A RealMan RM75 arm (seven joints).
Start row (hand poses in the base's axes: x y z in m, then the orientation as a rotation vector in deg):
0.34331, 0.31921, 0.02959, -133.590, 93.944, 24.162
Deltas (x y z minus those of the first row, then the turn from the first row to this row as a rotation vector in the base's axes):
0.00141, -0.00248, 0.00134, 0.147, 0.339, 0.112
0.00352, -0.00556, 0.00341, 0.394, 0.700, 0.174
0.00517, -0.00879, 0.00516, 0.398, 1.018, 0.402
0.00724, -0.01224, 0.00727, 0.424, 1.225, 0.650
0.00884, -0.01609, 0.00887, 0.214, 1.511, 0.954
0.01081, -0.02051, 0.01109, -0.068, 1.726, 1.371
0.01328, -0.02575, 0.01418, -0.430, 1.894, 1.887
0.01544, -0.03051, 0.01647, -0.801, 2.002, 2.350
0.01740, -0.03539, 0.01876, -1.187, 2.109, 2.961
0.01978, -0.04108, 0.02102, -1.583, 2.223, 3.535
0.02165, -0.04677, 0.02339, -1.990, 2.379, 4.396
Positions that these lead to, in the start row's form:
0.34472, 0.31673, 0.03093, -133.641, 93.888, 24.710
0.34683, 0.31365, 0.03300, -133.577, 93.836, 25.346
0.34848, 0.31042, 0.03475, -133.831, 93.724, 25.790
0.35055, 0.30697, 0.03686, -134.071, 93.527, 26.116
0.35215, 0.30312, 0.03846, -134.545, 93.441, 26.383
0.35412, 0.29870, 0.04068, -135.163, 93.237, 26.534
0.35659, 0.29346, 0.04377, -135.923, 92.947, 26.590
0.35875, 0.28870, 0.04606, -136.632, 92.690, 26.552
0.36071, 0.28382, 0.04835, -137.485, 92.272, 26.532
0.36309, 0.27813, 0.05061, -138.313, 91.899, 26.505
0.36496, 0.27244, 0.05298, -139.412, 91.216, 26.580

